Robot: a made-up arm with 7 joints.
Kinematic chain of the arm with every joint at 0, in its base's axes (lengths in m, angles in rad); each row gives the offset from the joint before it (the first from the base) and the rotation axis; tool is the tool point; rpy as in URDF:
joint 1: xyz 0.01 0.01 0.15 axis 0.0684 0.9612 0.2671
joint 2: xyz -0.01 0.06 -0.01 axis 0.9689 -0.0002 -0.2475
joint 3: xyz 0 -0.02 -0.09 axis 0.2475 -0.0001 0.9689
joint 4: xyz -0.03 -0.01 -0.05 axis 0.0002 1 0
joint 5: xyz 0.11 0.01 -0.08 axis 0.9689 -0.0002 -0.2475
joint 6: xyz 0.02 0.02 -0.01 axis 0.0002 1 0
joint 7: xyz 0.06 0 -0.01 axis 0.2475 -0.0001 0.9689
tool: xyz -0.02 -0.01 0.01 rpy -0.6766 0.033 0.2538
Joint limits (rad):
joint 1: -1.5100..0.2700
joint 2: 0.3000..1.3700
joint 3: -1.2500..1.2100
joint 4: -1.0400..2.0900
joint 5: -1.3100..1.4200
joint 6: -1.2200..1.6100
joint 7: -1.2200..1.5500
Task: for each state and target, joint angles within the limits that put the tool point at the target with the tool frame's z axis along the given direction. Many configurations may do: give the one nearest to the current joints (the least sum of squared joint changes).
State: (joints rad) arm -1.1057 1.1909 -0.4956 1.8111 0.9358 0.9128 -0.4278
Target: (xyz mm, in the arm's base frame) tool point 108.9 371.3 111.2 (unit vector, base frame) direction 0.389 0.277 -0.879
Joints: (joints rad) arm -0.7934 1.1557 -1.1154 1.8777 1.4200 0.8728 -0.2923
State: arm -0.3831 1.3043 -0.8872 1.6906 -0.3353 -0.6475 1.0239
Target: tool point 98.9 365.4 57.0 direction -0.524 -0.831 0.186
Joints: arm -0.4887 1.3700 -1.0541 1.4923 -0.0760 -1.0494 1.4656
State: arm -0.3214 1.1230 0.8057 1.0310 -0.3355 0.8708 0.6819
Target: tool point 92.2 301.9 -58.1 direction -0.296 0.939 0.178
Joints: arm -0.2175 0.8590 1.0723 0.6779 -0.9662 1.5897 0.2617
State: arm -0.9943 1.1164 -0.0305 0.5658 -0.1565 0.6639 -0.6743
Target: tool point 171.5 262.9 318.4 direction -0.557 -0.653 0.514
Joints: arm -1.4231 1.3700 0.3737 0.3134 0.5591 0.4565 -0.3998
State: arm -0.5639 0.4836 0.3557 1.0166 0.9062 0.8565 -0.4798
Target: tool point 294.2 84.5 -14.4 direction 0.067 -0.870 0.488
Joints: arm -0.8307 0.3406 -0.1870 0.5666 1.3621 0.5446 -0.1960
